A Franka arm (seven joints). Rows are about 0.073 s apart.
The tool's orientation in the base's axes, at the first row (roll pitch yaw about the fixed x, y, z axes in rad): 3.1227, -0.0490, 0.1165
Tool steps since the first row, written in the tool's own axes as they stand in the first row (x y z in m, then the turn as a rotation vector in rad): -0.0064, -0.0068, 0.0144, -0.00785, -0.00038, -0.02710; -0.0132, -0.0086, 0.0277, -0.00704, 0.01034, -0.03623; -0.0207, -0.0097, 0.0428, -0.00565, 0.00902, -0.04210; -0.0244, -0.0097, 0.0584, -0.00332, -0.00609, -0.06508; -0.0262, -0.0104, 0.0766, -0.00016, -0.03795, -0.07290; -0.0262, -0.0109, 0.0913, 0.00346, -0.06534, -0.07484; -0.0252, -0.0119, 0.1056, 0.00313, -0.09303, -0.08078; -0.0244, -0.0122, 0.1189, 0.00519, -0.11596, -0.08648; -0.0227, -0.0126, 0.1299, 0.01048, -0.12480, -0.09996; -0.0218, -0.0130, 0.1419, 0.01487, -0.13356, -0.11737
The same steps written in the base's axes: -0.0064, 0.0058, -0.0148, -0.00921, -0.00018, 0.02667; -0.0127, 0.0066, -0.0285, -0.00763, -0.01061, 0.03603; -0.0195, 0.0067, -0.0439, -0.00671, -0.00906, 0.04194; -0.0224, 0.0060, -0.0597, -0.00730, 0.00651, 0.06471; -0.0233, 0.0063, -0.0780, -0.00824, 0.03862, 0.07208; -0.0226, 0.0066, -0.0927, -0.00791, 0.06627, 0.07367; -0.0210, 0.0075, -0.1069, -0.01173, 0.09381, 0.07907; -0.0196, 0.0077, -0.1202, -0.01262, 0.11690, 0.08443; -0.0174, 0.0082, -0.1311, -0.00907, 0.12647, 0.09798; -0.0159, 0.0085, -0.1430, -0.00661, 0.13591, 0.11542
